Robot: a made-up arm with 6 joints. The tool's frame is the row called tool. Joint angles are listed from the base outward. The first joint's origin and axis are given. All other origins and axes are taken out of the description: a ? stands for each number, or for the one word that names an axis. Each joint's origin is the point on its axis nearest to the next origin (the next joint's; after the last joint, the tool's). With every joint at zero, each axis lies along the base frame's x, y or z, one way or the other. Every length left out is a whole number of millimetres.
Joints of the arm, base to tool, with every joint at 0 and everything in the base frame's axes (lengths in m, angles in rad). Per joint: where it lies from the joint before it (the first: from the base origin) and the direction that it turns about. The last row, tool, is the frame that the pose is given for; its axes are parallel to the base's.
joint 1: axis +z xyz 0 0 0.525
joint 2: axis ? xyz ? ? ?
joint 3: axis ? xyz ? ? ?
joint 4: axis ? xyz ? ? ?
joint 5: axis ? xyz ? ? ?
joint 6: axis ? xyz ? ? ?
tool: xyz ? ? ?
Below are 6 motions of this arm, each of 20 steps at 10 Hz.
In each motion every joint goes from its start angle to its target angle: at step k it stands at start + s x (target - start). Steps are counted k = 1, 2, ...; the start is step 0. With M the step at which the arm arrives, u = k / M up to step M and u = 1 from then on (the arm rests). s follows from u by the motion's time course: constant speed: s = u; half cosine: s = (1 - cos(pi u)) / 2; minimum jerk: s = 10 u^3 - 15 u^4 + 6 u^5.
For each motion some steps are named. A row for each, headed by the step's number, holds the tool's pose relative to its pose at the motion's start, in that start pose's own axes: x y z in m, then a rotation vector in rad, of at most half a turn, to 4 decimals.
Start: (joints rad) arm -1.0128 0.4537 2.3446 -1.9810 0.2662 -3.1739
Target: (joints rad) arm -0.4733 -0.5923 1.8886 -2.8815 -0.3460 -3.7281
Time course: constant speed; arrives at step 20
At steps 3, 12, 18, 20:
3: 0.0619 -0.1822 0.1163 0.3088 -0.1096 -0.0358
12: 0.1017 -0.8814 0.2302 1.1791 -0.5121 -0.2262
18: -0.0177 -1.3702 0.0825 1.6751 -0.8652 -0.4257
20: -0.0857 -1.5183 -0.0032 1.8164 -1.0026 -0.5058

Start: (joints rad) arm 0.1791 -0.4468 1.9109 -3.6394 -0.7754 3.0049
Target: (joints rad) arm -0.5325 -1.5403 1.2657 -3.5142 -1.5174 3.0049
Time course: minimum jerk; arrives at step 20
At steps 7, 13, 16, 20:
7: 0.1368 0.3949 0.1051 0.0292 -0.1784 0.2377
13: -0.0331 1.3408 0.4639 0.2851 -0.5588 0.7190
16: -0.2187 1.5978 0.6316 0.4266 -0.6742 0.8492
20: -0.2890 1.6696 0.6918 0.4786 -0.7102 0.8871

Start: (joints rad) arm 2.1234 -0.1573 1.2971 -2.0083 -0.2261 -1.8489
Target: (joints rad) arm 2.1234 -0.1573 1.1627 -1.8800 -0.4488 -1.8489
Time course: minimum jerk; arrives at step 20
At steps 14, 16, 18, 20:
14: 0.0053 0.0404 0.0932 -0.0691 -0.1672 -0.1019
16: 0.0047 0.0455 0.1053 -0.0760 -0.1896 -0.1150
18: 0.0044 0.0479 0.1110 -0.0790 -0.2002 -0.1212
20: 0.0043 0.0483 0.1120 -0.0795 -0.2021 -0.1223

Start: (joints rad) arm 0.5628 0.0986 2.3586 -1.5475 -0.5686 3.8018
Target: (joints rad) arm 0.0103 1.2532 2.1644 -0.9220 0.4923 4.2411
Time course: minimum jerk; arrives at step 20
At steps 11, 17, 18, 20:
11: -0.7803 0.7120 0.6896 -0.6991 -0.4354 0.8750
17: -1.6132 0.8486 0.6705 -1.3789 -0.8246 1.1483
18: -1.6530 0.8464 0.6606 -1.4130 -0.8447 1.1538
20: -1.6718 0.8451 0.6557 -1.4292 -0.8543 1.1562

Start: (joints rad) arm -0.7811 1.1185 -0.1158 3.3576 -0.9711 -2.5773
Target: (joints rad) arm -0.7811 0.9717 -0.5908 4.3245 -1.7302 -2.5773
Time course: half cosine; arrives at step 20
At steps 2, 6, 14, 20:
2: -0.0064 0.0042 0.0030 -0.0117 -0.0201 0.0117
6: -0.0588 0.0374 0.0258 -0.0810 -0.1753 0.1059
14: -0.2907 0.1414 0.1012 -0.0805 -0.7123 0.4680
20: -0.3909 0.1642 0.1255 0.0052 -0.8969 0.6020

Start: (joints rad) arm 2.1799 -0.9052 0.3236 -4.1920 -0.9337 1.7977
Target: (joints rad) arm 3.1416 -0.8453 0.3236 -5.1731 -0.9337 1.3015
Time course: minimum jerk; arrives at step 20
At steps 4, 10, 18, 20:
4: 0.0249 0.0010 0.0381 0.0984 -0.0787 -0.0356
10: 0.1405 -0.0691 0.3224 0.8091 -0.7336 -0.2539
18: 0.1270 -0.2407 0.5465 1.4394 -1.6093 -0.3822
20: 0.1258 -0.2439 0.5492 1.4479 -1.6263 -0.3833

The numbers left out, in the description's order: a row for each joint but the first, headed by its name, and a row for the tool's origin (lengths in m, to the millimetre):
joint 2: axis +y, xyz 0.116 0 0
joint 3: axis -y, xyz 0 0 1.047
joint 4: axis -x, xyz 0.735 0 0.194
joint 5: axis -y, xyz 0 0 0
joint 6: axis -x, xyz 0.182 0 0
tool: xyz 0 0 0

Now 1 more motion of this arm.
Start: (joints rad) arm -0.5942 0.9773 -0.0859 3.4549 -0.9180 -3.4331
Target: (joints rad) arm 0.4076 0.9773 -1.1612 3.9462 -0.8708 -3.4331
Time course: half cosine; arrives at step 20
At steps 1, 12, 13, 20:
1: -0.0007 0.0107 -0.0065 -0.0012 0.0082 0.0076
12: -0.5863 0.8266 -0.5371 -0.2785 0.8635 0.8027
13: -0.6907 0.8633 -0.5673 -0.3260 0.9591 0.8850
20: -1.0841 0.8981 -0.6111 -0.5320 1.3233 1.1669

